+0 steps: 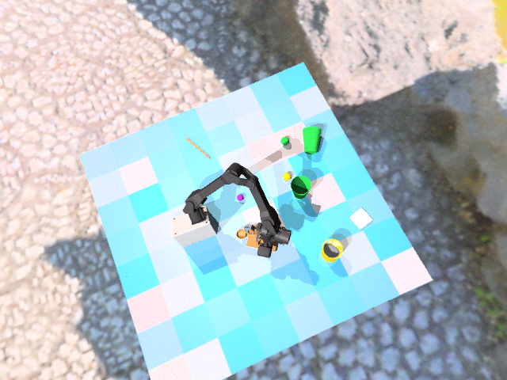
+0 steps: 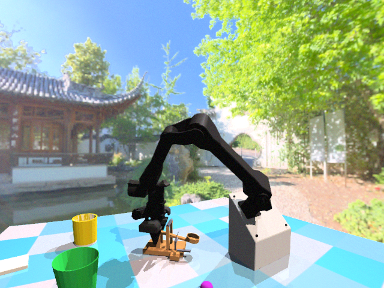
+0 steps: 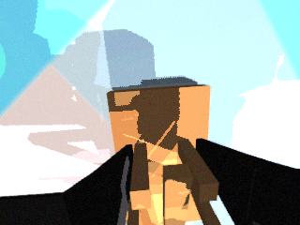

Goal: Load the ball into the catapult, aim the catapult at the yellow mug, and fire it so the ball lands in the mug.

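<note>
Right now the magenta ball is 26 cm to the left of my gripper tip, 5 cm behind it and 2 cm below it. Also, from my gripper tip: yellow ball (27 cm to the left, 21 cm ahead, 1 cm below); wooden catapult (5 cm to the left, 5 cm behind, 2 cm above); yellow mug (25 cm ahead, 16 cm to the right).
</note>
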